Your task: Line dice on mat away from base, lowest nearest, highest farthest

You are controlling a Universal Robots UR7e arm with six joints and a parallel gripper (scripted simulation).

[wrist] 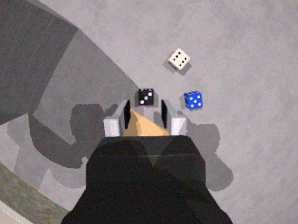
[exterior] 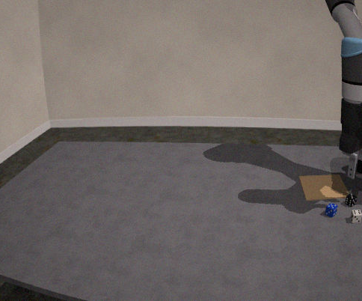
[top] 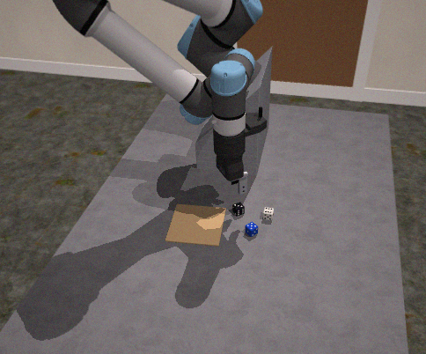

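Right now the black die is 90 mm below my hand. Round my hand: white die: 80 mm to the left, 90 mm below; then tan mat: 80 mm ahead, 90 mm to the right, 100 mm below; then blue die: 60 mm ahead, 50 mm to the left, 90 mm below.
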